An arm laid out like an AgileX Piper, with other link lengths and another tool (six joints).
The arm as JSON. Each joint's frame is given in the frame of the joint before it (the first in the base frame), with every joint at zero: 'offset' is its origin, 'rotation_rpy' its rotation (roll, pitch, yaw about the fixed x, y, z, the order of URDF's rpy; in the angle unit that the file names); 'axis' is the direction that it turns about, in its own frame. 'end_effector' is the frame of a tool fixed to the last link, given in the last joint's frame.
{
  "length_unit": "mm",
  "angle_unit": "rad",
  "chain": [
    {
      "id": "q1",
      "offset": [
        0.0,
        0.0,
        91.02
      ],
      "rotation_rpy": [
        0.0,
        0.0,
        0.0
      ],
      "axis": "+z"
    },
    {
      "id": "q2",
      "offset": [
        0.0,
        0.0,
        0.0
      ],
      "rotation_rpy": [
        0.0,
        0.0,
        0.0
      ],
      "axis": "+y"
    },
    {
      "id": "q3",
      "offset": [
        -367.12,
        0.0,
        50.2
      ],
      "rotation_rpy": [
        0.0,
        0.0,
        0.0
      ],
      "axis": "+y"
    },
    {
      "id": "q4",
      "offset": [
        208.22,
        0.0,
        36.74
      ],
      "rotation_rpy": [
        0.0,
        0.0,
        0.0
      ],
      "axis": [
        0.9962,
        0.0,
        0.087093
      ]
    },
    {
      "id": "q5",
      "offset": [
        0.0,
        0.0,
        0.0
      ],
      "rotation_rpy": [
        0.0,
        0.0,
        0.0
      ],
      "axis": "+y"
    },
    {
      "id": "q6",
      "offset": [
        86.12,
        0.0,
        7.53
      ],
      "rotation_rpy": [
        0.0,
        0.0,
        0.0
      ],
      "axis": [
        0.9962,
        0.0,
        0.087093
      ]
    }
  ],
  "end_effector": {
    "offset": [
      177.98,
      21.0,
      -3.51
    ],
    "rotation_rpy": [
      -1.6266,
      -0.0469,
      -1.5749
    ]
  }
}
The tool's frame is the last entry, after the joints.
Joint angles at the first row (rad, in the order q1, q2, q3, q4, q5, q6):
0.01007, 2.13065, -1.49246, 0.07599, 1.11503, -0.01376
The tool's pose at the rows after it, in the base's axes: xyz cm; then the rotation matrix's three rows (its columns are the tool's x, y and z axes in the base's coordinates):
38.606 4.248 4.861; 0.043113 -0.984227 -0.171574; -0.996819 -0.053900 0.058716; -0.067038 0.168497 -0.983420
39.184 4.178 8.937; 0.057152 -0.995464 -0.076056; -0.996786 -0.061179 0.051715; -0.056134 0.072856 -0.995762
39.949 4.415 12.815; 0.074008 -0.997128 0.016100; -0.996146 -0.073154 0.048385; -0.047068 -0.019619 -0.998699
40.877 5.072 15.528; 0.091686 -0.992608 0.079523; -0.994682 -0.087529 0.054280; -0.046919 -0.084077 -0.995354
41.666 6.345 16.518; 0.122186 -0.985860 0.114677; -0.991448 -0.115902 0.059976; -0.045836 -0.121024 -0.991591
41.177 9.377 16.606; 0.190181 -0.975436 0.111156; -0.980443 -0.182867 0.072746; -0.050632 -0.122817 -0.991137
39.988 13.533 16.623; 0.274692 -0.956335 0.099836; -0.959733 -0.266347 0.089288; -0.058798 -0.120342 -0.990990
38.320 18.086 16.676; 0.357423 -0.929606 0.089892; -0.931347 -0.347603 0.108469; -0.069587 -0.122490 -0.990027
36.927 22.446 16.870; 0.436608 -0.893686 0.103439; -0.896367 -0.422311 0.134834; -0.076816 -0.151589 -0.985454
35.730 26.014 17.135; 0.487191 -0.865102 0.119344; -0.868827 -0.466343 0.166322; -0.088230 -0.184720 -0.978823
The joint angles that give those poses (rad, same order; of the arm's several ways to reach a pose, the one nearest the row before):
0.01006, 2.06269, -1.49246, 0.07358, 1.11769, -0.02019
0.01310, 1.97321, -1.52378, 0.06496, 1.14174, -0.02019
0.02168, 1.90598, -1.58185, 0.05954, 1.17421, -0.02017
0.03494, 1.87925, -1.65309, 0.06259, 1.20777, -0.02018
0.06398, 1.87837, -1.69036, 0.06366, 1.20879, -0.02019
0.13408, 1.87924, -1.69481, 0.06833, 1.21077, -0.01927
0.23291, 1.87923, -1.69482, 0.07337, 1.21287, -0.00766
0.34410, 1.87923, -1.69480, 0.07812, 1.20928, 0.01615
0.44928, 1.87923, -1.69482, 0.08087, 1.17847, 0.03473
0.53225, 1.87925, -1.69484, 0.08431, 1.14251, 0.06076

